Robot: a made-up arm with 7 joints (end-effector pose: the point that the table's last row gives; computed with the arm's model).
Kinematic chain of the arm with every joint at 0, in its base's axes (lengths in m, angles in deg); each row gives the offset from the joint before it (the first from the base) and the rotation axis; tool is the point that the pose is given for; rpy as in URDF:
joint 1: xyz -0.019 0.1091 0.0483 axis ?
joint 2: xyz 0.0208 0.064 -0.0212 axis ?
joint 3: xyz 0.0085 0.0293 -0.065 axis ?
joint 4: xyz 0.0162 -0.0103 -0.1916 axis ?
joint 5: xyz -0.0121 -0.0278 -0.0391 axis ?
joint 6: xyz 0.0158 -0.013 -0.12 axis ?
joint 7: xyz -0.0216 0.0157 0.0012 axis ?
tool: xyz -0.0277 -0.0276 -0.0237 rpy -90 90 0
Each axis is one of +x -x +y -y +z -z.
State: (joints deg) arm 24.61 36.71 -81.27 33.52 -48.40 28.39 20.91
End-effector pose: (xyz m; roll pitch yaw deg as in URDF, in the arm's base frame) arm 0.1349 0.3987 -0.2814 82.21 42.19 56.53
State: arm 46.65 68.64 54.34 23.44 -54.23 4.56 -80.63
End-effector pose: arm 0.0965 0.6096 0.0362 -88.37 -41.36 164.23
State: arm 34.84 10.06 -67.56 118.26 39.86 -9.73 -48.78
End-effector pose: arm 0.1685 0.0237 -0.1157 -118.92 -24.16 -28.86
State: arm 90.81 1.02 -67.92 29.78 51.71 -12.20 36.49
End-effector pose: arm 0.4116 0.0889 0.0419 -60.29 -6.97 -65.45
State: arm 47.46 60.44 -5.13 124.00 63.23 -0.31 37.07
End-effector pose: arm 0.2134 0.2833 0.0643 -34.81 -21.63 -84.30
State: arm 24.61 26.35 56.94 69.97 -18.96 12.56 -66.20
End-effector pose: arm 0.2151 0.4818 -0.1429 -87.65 -10.93 131.05
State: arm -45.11 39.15 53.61 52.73 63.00 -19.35 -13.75
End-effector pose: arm -0.0556 0.5162 -0.2495 -87.94 2.60 85.18
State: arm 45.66 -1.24 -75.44 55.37 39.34 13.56 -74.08
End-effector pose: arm 0.2926 0.0532 -0.2355 -62.18 1.79 18.18
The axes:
joint 1: -y
joint 2: +x
joint 3: +z
joint 4: -y
joint 5: +z
joint 6: +y
joint 7: -x

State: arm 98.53 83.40 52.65 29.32 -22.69 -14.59 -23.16
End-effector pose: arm -0.0304 0.6299 0.1588 -140.37 -7.75 136.59
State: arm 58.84 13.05 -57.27 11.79 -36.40 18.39 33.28
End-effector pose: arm 0.3325 0.2790 -0.1816 21.87 53.41 35.80
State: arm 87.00 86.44 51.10 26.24 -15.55 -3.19 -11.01
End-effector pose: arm -0.0074 0.6224 0.1506 -128.73 -12.87 117.64
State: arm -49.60 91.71 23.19 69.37 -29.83 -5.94 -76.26
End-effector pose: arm 0.1804 0.5222 -0.0519 41.67 -33.96 -30.12
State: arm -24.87 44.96 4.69 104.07 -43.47 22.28 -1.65
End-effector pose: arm 0.0936 0.3766 -0.2275 1.53 10.18 15.93
